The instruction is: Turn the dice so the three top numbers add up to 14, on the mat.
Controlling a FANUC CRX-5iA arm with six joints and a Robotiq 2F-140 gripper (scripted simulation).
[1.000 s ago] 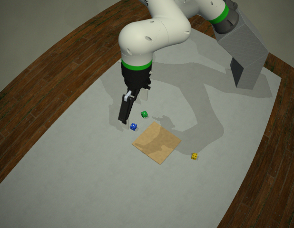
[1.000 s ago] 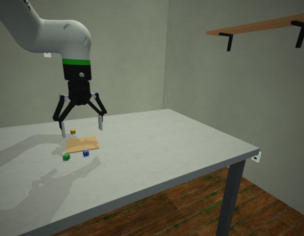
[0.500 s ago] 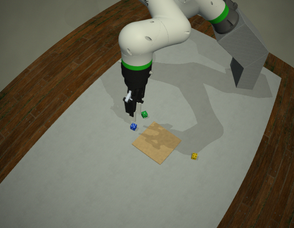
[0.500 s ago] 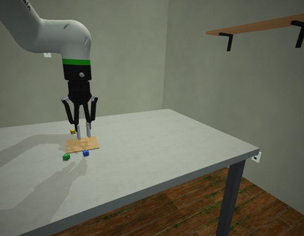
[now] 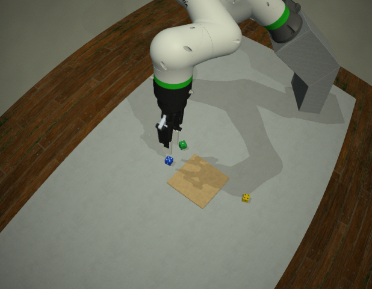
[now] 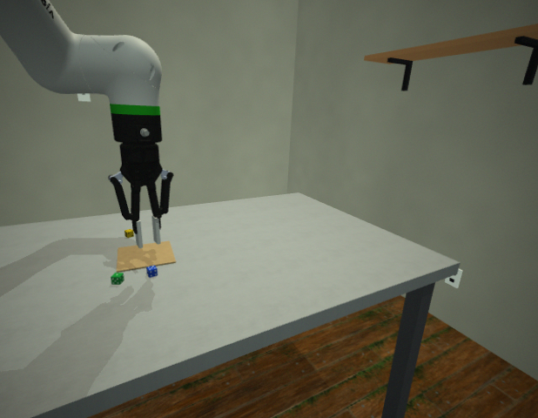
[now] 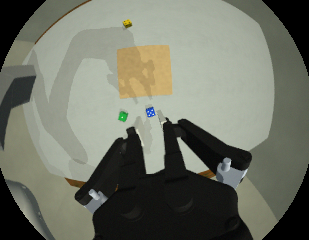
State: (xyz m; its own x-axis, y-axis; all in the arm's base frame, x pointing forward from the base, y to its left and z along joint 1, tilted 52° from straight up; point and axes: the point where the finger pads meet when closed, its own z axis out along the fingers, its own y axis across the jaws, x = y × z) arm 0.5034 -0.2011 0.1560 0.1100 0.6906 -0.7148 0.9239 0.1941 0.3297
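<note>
The blue die lies 10 cm below my hand. From my hand the other things lie so: yellow die (26 cm to the left, 10 cm below, 4 cm ahead); green die (10 cm below, 7 cm behind, 2 cm to the left); tan mat (11 cm to the left, 11 cm below, 3 cm ahead).
</note>
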